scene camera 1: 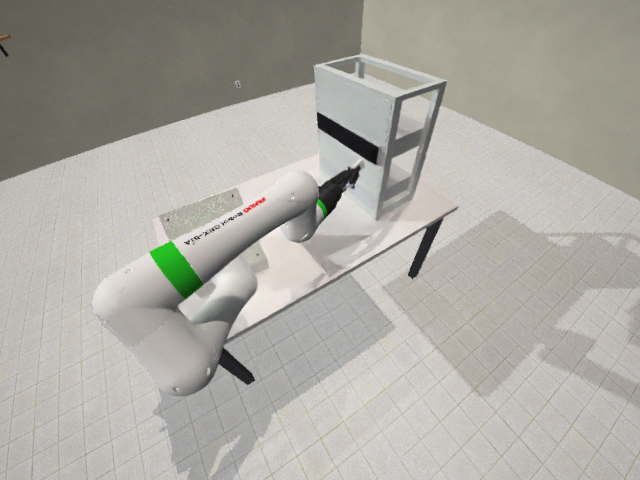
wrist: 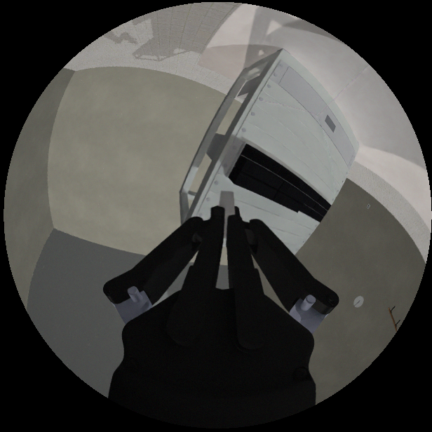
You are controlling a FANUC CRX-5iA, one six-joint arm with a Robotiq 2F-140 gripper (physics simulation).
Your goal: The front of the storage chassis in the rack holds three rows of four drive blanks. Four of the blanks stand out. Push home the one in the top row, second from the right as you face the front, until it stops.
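Frame: origin at the arm's base, x up, y ahead, z left, level; millimetres.
Seen in the pictures: gripper, fingertip midpoint: (scene camera 1: 362, 162).
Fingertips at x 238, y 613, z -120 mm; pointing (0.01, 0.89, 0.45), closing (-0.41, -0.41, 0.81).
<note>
A point is followed by its place in that frame.
The storage chassis (scene camera 1: 346, 138) {z 95, x 219, y 676 mm} (wrist: 272, 186) is a black band across the front of the pale grey rack (scene camera 1: 428, 139) {z -52, x 189, y 1026 mm} (wrist: 295, 120). Its front is very dark. Faint seams and a stepped edge show in the wrist view, but I cannot tell the single drive blanks apart or which stand out. My gripper (scene camera 1: 355, 170) {z -120, x 238, y 613 mm} (wrist: 226, 200) is shut, its two black fingers close together and holding no blank. A small light grey tip (scene camera 1: 358, 163) (wrist: 227, 199) shows at the fingertips. In scene camera 1 the fingertips are in front of the rack, just below the chassis's right end; any contact is hidden.
The rack stands on a pale table (scene camera 1: 289, 281) {z -207, x -178, y 222 mm} (wrist: 390, 85), with open framing along its side. My white arm reaches across the table. A speckled grey plate (scene camera 1: 199, 212) {z 92, x 100, y -10 mm} lies behind the arm. Plain walls stand behind the rack.
</note>
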